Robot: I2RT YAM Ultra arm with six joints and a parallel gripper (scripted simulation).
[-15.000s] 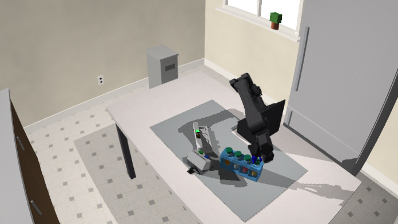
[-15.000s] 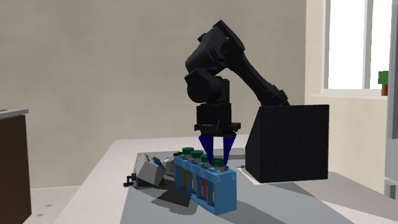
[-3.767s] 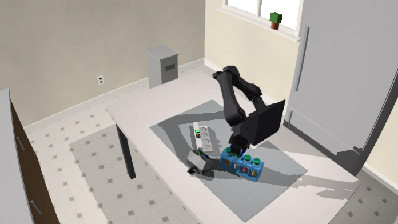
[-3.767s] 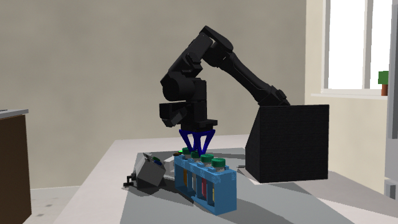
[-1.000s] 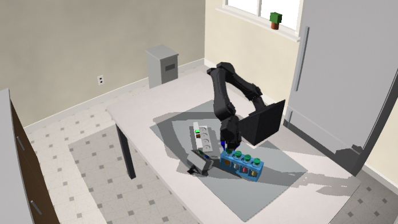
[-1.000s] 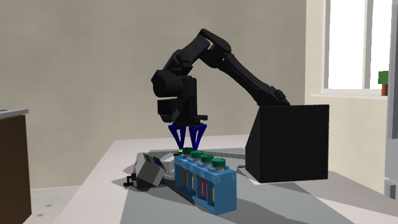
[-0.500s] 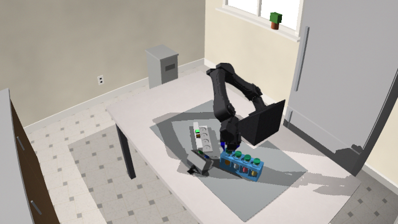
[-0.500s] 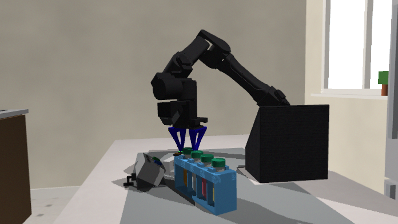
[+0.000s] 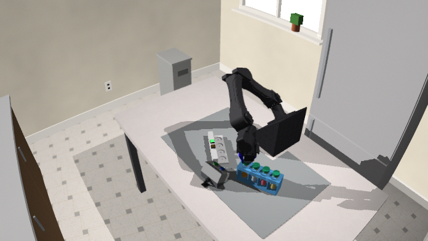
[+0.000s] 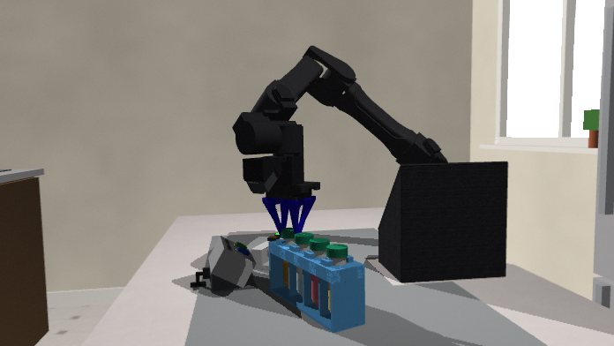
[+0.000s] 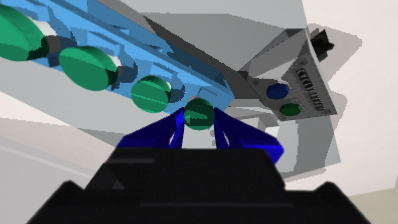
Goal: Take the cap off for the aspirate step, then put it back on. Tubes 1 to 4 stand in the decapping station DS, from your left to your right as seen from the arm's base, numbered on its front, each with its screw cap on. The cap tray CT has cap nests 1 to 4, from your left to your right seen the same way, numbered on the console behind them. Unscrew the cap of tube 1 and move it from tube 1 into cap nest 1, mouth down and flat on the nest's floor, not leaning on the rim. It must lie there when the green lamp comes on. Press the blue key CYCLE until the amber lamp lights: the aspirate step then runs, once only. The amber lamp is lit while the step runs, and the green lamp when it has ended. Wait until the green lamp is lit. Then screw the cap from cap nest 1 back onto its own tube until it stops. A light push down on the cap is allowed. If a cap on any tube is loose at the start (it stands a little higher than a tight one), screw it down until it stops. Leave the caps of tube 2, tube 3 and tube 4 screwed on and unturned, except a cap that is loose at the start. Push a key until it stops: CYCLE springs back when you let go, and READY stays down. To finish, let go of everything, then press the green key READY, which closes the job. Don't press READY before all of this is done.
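My hand is 9 cm short of the green key, 11 cm to the left of it and 5 cm above it. From my hand the other things lie so: blue key: 9 cm ahead, 7 cm to the right, 5 cm below; then grey key box: 11 cm ahead, 9 cm to the right, 6 cm below; then green cap: 6 cm behind, 14 cm to the left.
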